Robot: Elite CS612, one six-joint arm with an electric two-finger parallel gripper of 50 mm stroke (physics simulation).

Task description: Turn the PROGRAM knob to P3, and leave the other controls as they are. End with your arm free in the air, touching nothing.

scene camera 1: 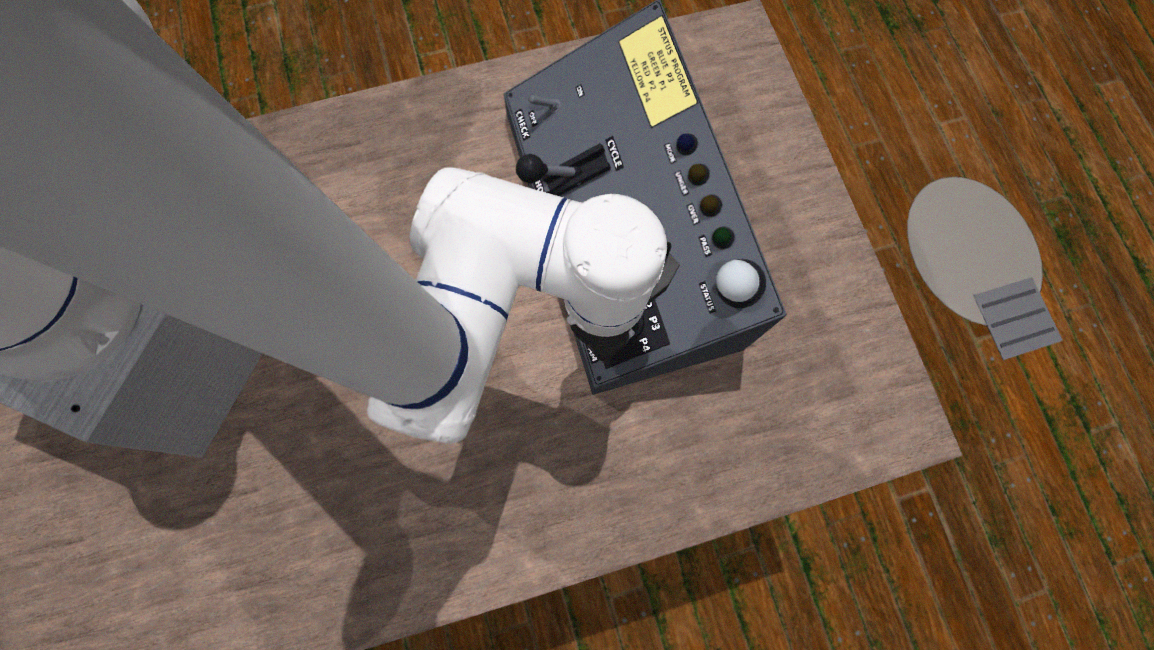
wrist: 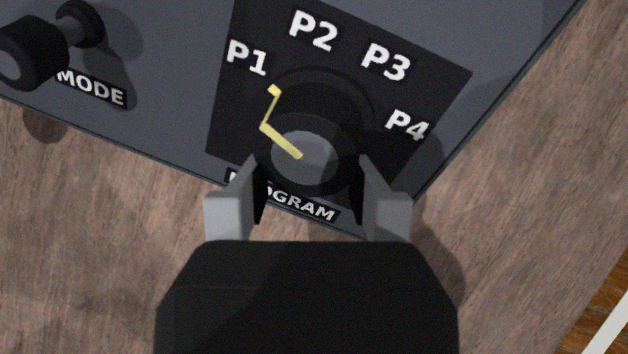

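Where they show: gripper, fingertip midpoint: (wrist: 308, 175); arm's base, origin of the base link: (scene camera 1: 50, 296).
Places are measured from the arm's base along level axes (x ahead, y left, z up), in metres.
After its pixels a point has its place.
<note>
The PROGRAM knob (wrist: 305, 157) @(x 0.644, y -0.106, z -0.146 m) is round and black with a grey cap and a yellow pointer line (wrist: 270, 112) @(x 0.653, y -0.085, z -0.148 m), seen in the wrist view. The line's outer end is at the P1 label (wrist: 246, 58) @(x 0.667, y -0.064, z -0.166 m). The P3 label (wrist: 386, 62) @(x 0.693, y -0.117, z -0.154 m) is at the upper right of the dial, between P2 (wrist: 313, 31) @(x 0.689, y -0.085, z -0.155 m) and P4 (wrist: 407, 125) @(x 0.675, y -0.141, z -0.166 m). My gripper (wrist: 308, 175) @(x 0.631, y -0.113, z -0.171 m) is shut on the knob, one finger on each side of it. In the scene view, the arm's wrist hides the knob and the fingers; P3 (scene camera 1: 654, 322) @(x 0.693, y -0.116, z -0.154 m) and P4 (scene camera 1: 644, 344) @(x 0.675, y -0.141, z -0.166 m) show beside it.
The MODE knob (wrist: 34, 52) @(x 0.634, y 0.004, z -0.136 m) stands left of the dial. On the panel (scene camera 1: 646, 169) @(x 0.726, y 0.098, z -0.127 m) are the CYCLE lever (scene camera 1: 530, 167) @(x 0.565, y 0.119, z -0.108 m), the CHECK toggle (scene camera 1: 545, 104) @(x 0.608, y 0.247, z -0.158 m), several small lamps, a white STATUS lamp (scene camera 1: 737, 280) @(x 0.783, y -0.108, z -0.050 m) and a yellow table card (scene camera 1: 658, 71) @(x 0.770, y 0.231, z -0.095 m). The STATUS lamp is near the panel's right corner.
</note>
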